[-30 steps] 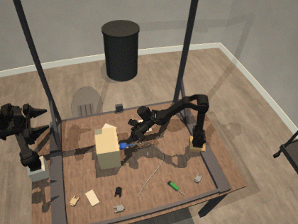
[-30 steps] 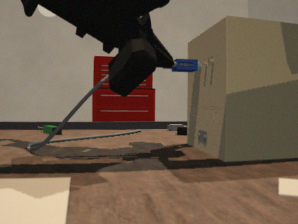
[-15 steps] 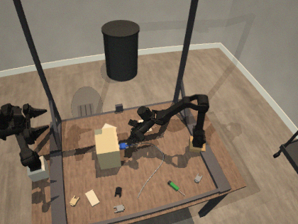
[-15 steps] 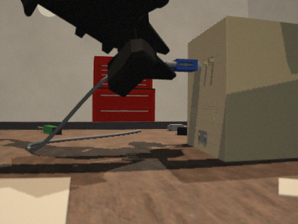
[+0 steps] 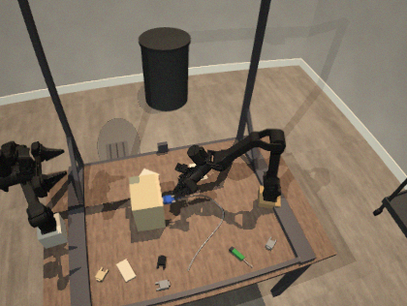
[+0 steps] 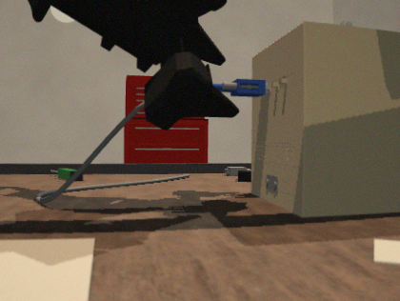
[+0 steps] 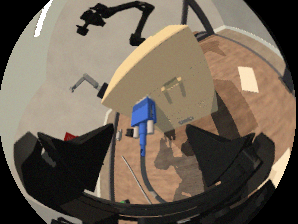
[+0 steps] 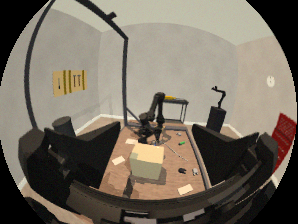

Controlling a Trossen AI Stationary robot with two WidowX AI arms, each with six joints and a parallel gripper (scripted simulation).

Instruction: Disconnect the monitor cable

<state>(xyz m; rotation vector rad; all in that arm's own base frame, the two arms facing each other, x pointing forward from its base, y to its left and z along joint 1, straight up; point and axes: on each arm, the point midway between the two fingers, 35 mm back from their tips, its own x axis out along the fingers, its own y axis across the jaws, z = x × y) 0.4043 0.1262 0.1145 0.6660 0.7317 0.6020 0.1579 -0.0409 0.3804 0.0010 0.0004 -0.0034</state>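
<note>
My left hand is 3 cm short of the blue plug, 5 cm to the left of it and 1 cm above it. Also, from my left hand: back panel 8 cm to the right, 5 cm below; beige box 14 cm to the right, 5 cm below.
</note>
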